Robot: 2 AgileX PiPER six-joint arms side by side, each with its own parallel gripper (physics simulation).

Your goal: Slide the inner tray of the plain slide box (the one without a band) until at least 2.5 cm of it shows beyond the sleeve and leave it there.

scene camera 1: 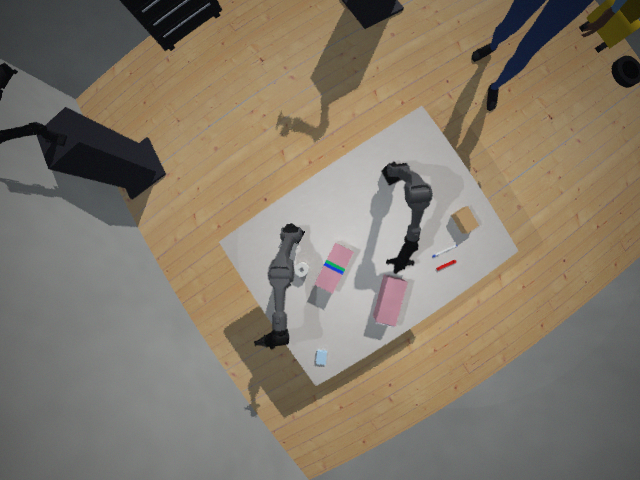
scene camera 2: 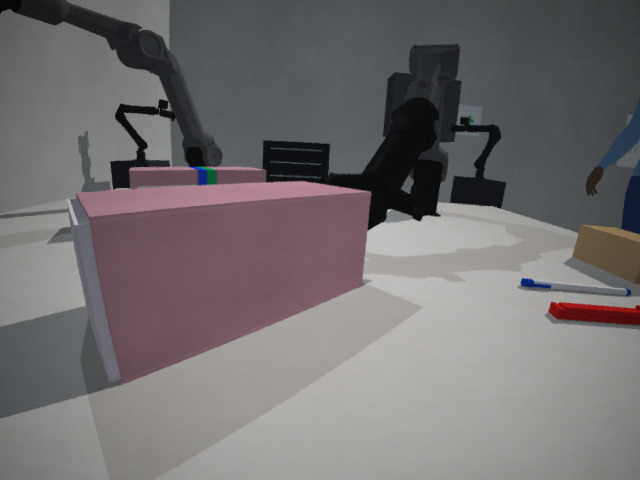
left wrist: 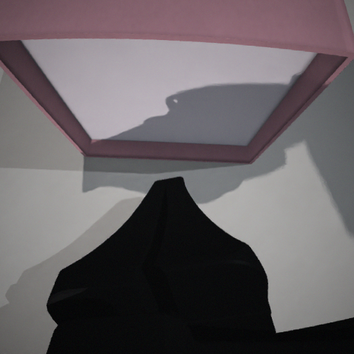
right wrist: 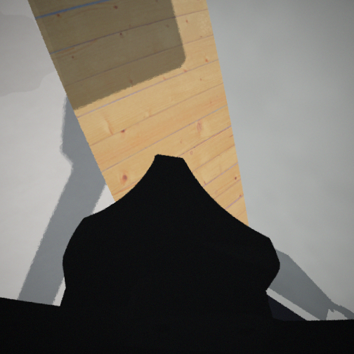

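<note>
The plain pink slide box [scene camera 1: 391,302] [scene camera 2: 232,273] [left wrist: 175,20] stands on the white table. Its white inner tray [scene camera 2: 99,299] [left wrist: 100,75] shows as a narrow strip beyond the sleeve at the box's left end in scene camera 2. At the opposite end, in the left wrist view, the tray's end panel is recessed inside the sleeve. My left gripper [scene camera 1: 396,269] [left wrist: 172,195] is shut and empty, just outside that recessed end; its tips are hidden behind the box in scene camera 2. My right gripper [scene camera 1: 255,342] [right wrist: 166,173] is shut and empty, past the table edge.
The banded pink box [scene camera 1: 338,255] [scene camera 2: 155,176] lies beside the plain one. A white roll [scene camera 1: 301,269], a light blue block [scene camera 1: 321,357], a tan block [scene camera 1: 464,220] [scene camera 2: 607,250], a blue-capped pen [scene camera 1: 445,251] [scene camera 2: 578,287] and a red stick [scene camera 1: 446,265] [scene camera 2: 594,312] lie on the table.
</note>
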